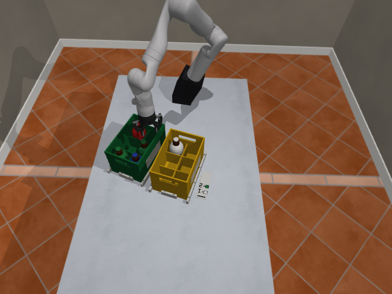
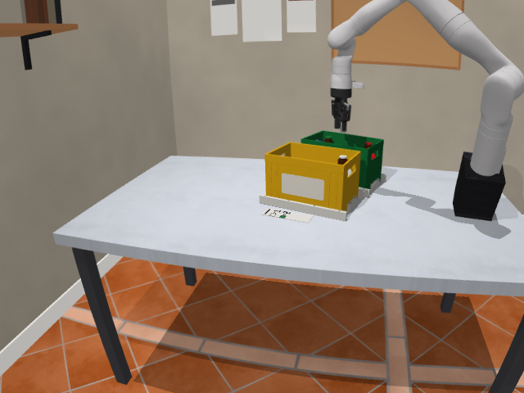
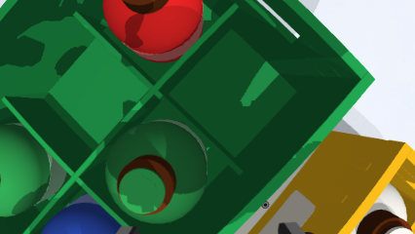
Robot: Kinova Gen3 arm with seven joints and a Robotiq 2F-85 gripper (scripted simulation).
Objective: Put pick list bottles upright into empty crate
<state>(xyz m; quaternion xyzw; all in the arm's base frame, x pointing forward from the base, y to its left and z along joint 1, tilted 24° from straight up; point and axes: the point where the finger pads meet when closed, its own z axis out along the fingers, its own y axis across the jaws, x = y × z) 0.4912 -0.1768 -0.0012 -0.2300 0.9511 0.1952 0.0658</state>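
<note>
My hand is 16 cm above the green crate and 8 cm to the left of it. Round my hand: blue-label bottle 15 cm below, 9 cm ahead, 6 cm to the right; white-label bottle 15 cm below, 12 cm to the left, 3 cm behind; red-label bottle 15 cm below, 10 cm to the right, 10 cm behind.
</note>
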